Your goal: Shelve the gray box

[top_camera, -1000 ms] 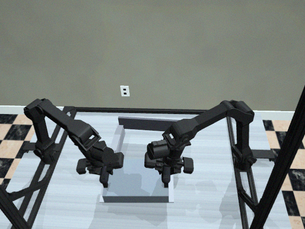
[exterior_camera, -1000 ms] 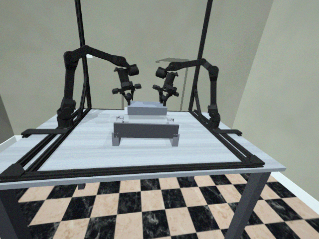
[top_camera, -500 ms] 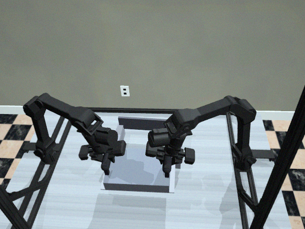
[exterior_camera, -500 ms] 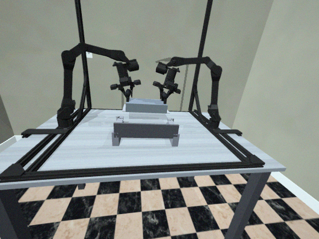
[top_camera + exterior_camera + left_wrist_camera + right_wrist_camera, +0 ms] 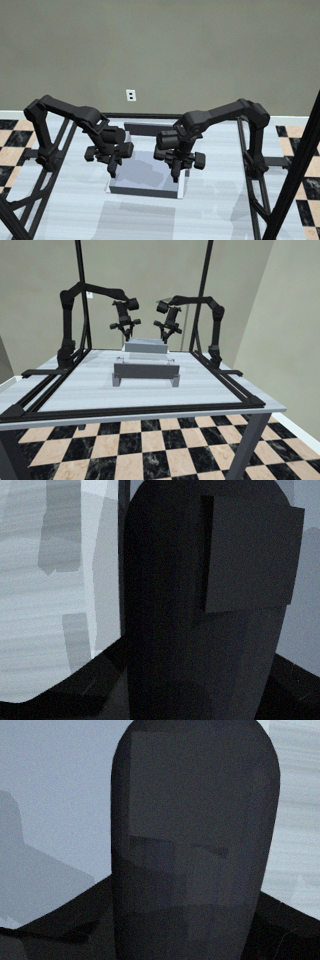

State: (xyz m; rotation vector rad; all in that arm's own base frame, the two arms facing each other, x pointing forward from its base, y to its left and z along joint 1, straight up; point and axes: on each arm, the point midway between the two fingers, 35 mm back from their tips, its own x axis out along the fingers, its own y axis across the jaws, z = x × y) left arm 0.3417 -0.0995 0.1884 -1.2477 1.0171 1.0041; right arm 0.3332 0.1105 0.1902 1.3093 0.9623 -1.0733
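The gray box lies 12 cm to the right of my left hand and 5 cm below it. Also, from my left hand: dark back plate 29 cm ahead, 13 cm to the right, 12 cm below.
The gray box lies 12 cm to the left of my right hand, 5 cm below it and 1 cm ahead of it. From my right hand the other things lie so: dark back plate: 30 cm ahead, 12 cm below, 11 cm to the left.
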